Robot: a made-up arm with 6 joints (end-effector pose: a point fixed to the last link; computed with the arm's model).
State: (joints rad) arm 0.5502 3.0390 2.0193 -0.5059 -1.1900 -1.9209
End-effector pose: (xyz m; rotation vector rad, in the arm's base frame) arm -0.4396 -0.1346 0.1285 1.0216 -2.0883 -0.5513
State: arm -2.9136 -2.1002 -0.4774 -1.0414 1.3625 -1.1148
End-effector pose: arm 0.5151 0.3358 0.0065 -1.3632 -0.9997 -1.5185
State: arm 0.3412 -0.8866 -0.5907 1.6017 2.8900 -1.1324
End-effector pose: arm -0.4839 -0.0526 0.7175 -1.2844 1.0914 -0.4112
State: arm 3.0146 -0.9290 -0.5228 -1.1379 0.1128 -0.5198
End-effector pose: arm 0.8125 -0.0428 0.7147 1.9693 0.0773 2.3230
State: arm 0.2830 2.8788 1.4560 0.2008 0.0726 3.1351
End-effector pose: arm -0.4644 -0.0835 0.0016 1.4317 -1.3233 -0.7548
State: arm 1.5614 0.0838 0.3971 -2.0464 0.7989 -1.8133
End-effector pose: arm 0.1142 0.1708 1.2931 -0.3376 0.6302 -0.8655
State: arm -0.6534 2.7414 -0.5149 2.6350 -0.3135 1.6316
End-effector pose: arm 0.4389 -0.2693 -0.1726 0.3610 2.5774 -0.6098
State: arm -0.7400 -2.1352 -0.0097 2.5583 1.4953 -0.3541
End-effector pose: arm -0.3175 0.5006 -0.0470 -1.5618 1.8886 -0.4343
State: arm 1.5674 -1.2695 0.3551 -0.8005 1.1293 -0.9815
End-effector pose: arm 0.1197 -0.6258 0.9289 0.5699 0.5614 1.6395
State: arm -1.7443 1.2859 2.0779 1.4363 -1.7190 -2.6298
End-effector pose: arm -0.2422 -0.2344 0.2297 -1.3245 -0.9768 1.4756
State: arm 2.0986 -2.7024 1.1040 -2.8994 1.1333 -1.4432
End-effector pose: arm 0.3061 -0.4790 -0.0549 1.5385 2.1829 0.0444
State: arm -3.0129 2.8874 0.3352 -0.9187 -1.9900 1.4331
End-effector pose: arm -0.2164 -0.1133 -0.1861 0.6443 -1.0633 0.8315
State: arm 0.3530 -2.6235 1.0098 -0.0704 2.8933 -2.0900
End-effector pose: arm -0.3625 -0.0951 0.2076 -0.4874 1.1845 -0.0953
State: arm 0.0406 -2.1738 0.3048 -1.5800 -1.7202 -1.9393
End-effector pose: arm -0.6508 0.1690 0.1771 -0.5151 1.7823 1.8150
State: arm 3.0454 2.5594 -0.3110 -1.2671 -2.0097 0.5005
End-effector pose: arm -0.5034 -0.0705 0.1082 1.0328 0.3175 -0.3782
